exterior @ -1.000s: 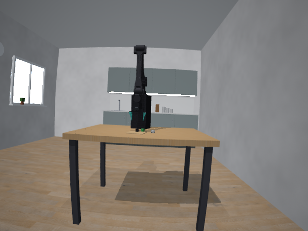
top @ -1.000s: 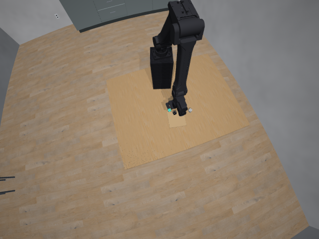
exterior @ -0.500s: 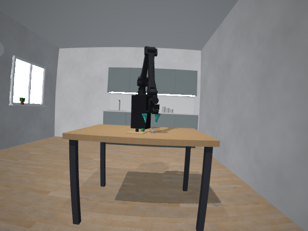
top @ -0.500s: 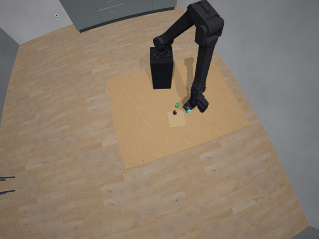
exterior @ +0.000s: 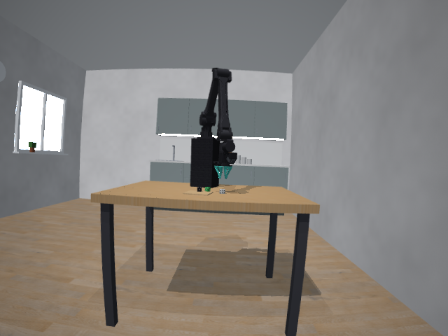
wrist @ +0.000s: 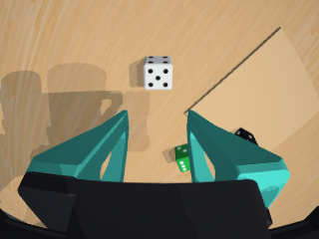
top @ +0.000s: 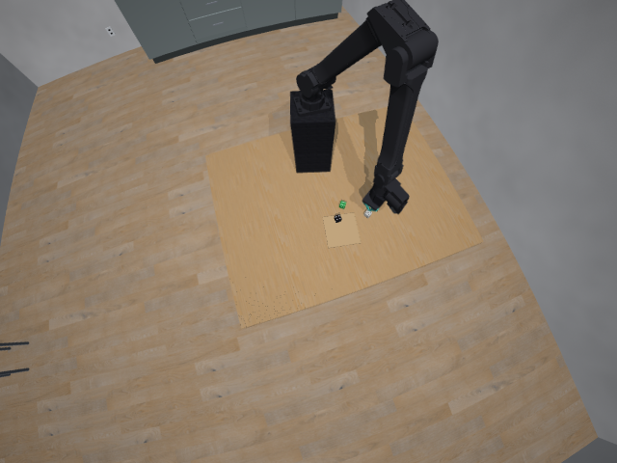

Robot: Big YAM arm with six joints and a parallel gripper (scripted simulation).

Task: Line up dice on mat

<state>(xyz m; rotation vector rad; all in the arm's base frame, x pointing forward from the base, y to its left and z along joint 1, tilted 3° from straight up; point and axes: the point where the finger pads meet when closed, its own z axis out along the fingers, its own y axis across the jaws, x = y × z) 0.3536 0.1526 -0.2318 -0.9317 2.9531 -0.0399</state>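
Now: hand 80 mm above the white die. Also, from my hand: mat: 40 mm ahead, 130 mm to the right, 90 mm below; green die: 70 mm behind, 90 mm to the right, 80 mm below; black die: 10 mm behind, 130 mm to the right, 80 mm below.
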